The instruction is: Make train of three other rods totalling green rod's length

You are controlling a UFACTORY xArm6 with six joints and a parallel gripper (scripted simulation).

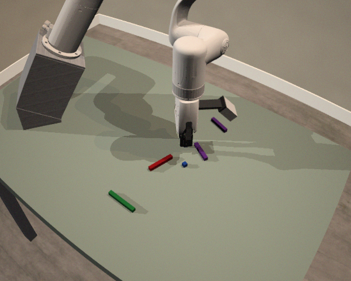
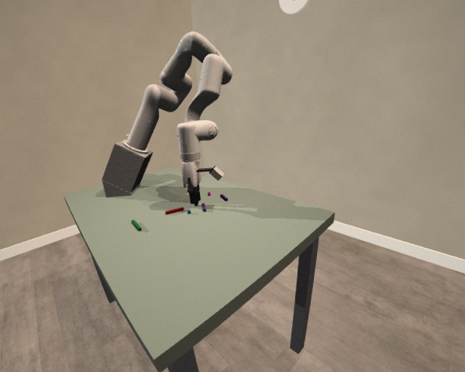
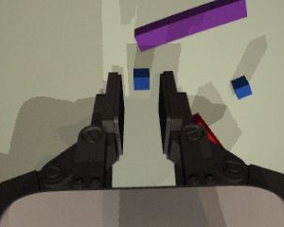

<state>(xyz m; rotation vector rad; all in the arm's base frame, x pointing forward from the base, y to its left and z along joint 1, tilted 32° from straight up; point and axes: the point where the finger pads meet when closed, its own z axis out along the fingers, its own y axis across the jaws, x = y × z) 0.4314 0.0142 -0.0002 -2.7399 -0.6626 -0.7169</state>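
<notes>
Now: the purple rod 5 cm ahead of my hand and 3 cm below it. Also, from my hand: red rod 9 cm to the right, 3 cm below, 3 cm behind; then green rod 24 cm to the right, 5 cm behind, 3 cm below; then magenta rod 11 cm to the left, 4 cm behind, 3 cm below.
</notes>
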